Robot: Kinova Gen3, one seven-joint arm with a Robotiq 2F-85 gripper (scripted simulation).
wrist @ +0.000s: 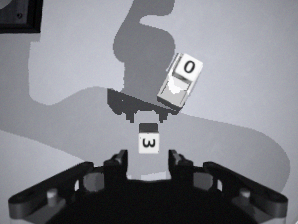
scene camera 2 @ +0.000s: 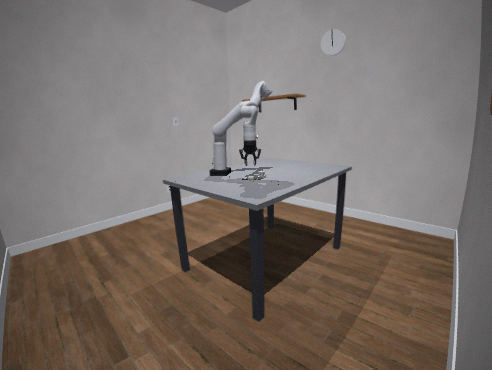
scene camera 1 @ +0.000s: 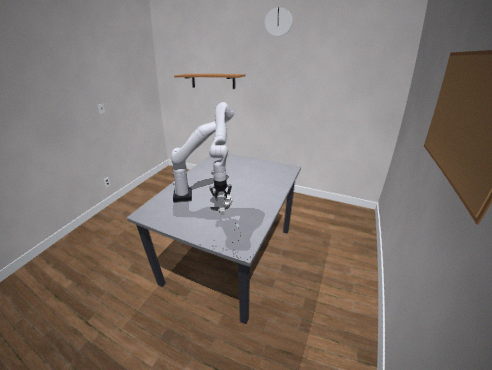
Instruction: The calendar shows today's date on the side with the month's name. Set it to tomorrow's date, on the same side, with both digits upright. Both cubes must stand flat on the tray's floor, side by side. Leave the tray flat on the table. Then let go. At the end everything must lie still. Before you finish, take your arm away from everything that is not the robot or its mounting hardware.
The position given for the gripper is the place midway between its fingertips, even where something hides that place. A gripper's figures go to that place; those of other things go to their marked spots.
The gripper [wrist: 148,158] is 0.17 m from the lens. A white tray [wrist: 174,91]: 0.26 m from the lens.
